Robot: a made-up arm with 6 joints.
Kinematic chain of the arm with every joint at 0, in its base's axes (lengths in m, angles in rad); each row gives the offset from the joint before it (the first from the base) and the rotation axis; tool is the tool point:
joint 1: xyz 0 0 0.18 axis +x
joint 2: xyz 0.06 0.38 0 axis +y
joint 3: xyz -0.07 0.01 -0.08 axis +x
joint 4: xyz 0.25 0 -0.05 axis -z
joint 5: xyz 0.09 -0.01 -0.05 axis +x
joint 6: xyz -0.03 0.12 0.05 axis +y
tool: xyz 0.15 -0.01 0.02
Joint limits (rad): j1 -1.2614..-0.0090 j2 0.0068..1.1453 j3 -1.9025..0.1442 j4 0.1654..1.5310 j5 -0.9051..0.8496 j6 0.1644..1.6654
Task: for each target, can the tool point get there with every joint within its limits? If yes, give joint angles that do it. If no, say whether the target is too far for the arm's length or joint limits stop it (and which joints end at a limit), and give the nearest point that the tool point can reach.
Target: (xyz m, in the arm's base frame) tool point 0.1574 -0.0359 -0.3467
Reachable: yes | joints -0.7816 0.6767 -0.0767 1.1220 0.2086 1.4937
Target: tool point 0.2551 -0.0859 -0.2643
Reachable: yes | joints -0.8079 0.3384 -0.3179 0.5420 -0.7570 1.1582
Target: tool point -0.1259 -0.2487 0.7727
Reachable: no: joint limits stop it (at a limit: joint 1, joint 2, joint 3, joint 4, joint 5) | nearest point 0.2338 0.2023 0.2900 | short by 0.752 m
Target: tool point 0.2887 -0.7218 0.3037
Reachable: no: joint limits stop it (at a limit: joint 1, joint 5) | nearest point 0.1777 -0.2710 -0.0712 | short by 0.597 m
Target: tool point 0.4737 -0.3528 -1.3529
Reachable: no: too far | nearest point 0.2279 -0.1432 -0.4422 | short by 0.966 m
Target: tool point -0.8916 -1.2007 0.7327
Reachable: no: too far | nearest point -0.0858 -0.2535 -0.0984 | short by 1.496 m
